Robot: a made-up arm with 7 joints.
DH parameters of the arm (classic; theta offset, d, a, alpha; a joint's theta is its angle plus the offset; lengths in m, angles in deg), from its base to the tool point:
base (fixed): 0 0 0 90
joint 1: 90 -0.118 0 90
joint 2: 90 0 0 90
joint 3: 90 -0.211 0 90
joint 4: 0 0 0 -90
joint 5: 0 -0.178 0 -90
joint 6: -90 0 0 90
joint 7: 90 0 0 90
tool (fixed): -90 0 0 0
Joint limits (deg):
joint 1: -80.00..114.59
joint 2: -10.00..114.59
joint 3: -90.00..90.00
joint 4: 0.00..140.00
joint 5: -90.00..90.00
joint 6: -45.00..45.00
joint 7: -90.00..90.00
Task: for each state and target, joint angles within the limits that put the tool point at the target. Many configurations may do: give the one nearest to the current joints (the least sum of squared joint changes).
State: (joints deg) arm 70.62 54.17 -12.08 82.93 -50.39 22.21 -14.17
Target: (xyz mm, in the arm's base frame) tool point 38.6 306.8 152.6
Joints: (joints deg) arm 77.73 65.19 25.31 102.13 -50.39 22.21 -14.17
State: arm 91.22 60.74 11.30 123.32 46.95 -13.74 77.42
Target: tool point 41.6 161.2 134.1
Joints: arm 103.24 42.96 -7.96 136.65 46.95 -13.74 77.42
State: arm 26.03 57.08 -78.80 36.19 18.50 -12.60 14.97
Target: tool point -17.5 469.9 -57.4
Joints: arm -16.96 101.71 -90.00 47.00 18.50 -12.60 14.97
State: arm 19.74 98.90 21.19 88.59 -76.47 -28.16 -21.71
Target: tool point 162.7 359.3 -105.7
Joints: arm -5.29 68.64 1.28 74.82 -76.47 -28.16 -21.71
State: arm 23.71 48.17 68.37 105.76 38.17 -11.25 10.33
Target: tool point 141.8 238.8 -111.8
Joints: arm 8.30 5.60 40.87 112.72 38.17 -11.25 10.33
